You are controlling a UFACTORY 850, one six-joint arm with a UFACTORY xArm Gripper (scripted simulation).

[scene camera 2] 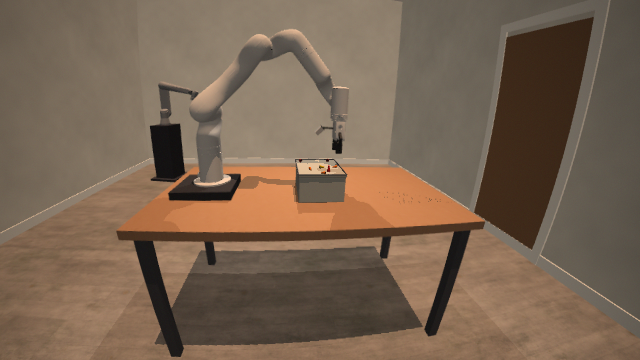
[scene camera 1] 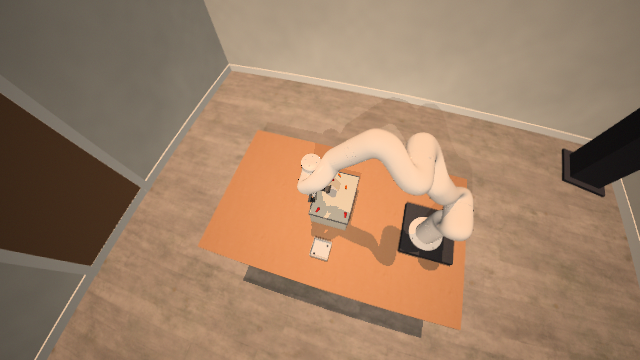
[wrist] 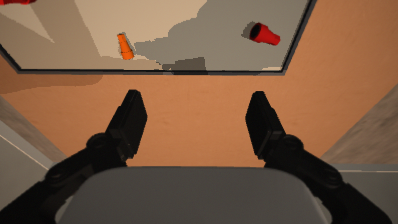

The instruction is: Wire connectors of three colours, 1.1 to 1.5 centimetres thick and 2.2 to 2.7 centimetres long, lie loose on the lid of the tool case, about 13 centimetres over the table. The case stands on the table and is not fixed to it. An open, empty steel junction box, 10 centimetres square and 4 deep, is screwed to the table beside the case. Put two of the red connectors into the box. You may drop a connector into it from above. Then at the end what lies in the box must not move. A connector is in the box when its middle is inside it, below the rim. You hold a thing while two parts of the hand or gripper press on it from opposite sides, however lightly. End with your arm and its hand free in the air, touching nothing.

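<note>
My gripper (wrist: 196,104) is there to see, and so is a grey tool case (scene camera 2: 315,186). You'd find that case in scene camera 1 (scene camera 1: 332,209) too, and again in the wrist view (wrist: 44,44).
</note>
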